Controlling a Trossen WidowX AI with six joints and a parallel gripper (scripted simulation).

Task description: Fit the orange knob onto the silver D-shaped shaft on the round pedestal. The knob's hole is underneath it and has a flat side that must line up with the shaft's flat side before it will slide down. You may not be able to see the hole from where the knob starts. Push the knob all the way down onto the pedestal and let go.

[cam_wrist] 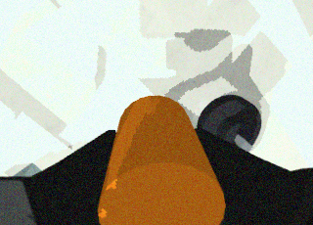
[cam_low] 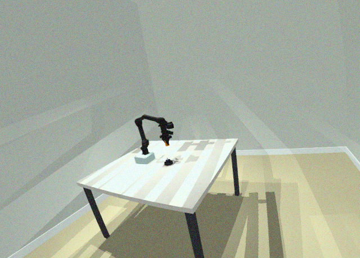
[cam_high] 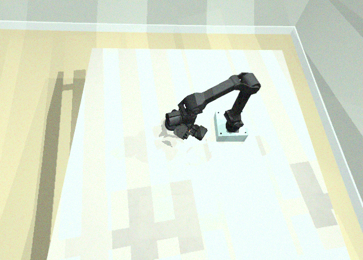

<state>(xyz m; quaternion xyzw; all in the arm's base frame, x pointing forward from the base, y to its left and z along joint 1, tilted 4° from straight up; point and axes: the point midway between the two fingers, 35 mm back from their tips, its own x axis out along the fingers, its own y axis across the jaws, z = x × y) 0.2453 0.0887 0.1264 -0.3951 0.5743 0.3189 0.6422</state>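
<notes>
Right now my gripper tip is 3 cm below the orange knob. The rest, counted from my gripper tip: round pedestal (12 cm to the right, 12 cm below, 7 cm ahead).
</notes>
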